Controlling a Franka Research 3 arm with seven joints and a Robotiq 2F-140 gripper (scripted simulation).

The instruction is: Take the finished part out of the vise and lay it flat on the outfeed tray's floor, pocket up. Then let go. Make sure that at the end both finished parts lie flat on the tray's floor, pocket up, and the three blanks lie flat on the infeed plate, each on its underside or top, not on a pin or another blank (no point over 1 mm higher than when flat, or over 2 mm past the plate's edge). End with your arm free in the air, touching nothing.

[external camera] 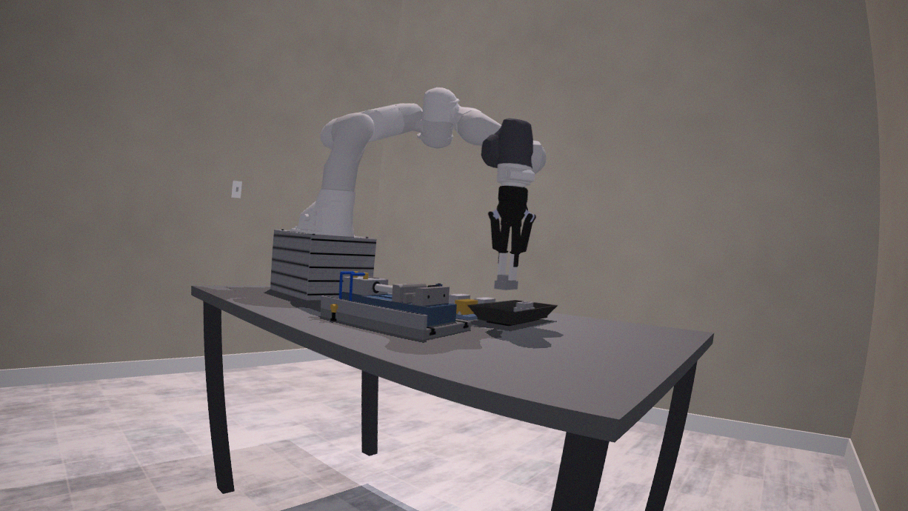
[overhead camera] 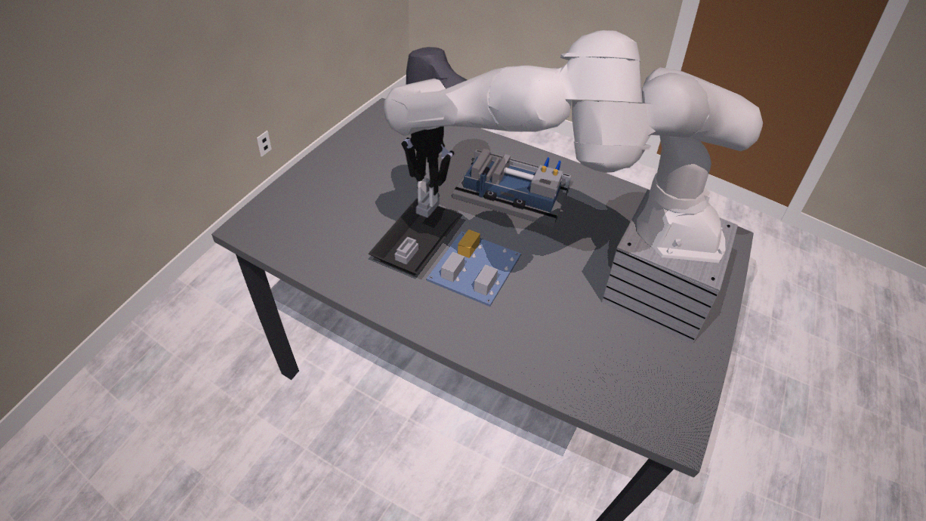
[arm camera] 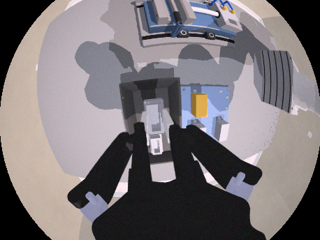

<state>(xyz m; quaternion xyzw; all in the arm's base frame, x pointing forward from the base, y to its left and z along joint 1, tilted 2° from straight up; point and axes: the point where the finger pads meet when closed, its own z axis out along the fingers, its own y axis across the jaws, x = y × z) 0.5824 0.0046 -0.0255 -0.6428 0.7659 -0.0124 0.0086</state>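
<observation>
My gripper is now 12 cm past the yellow block, 3 cm to the right of it and 12 cm above it. The rest, counted from my hand: grey rail (18 cm behind, 33 cm to the right, 11 cm below); then blue vise (17 cm behind, 24 cm to the right, 10 cm below); then blue plate (15 cm behind, 8 cm to the left, 14 cm below).
</observation>
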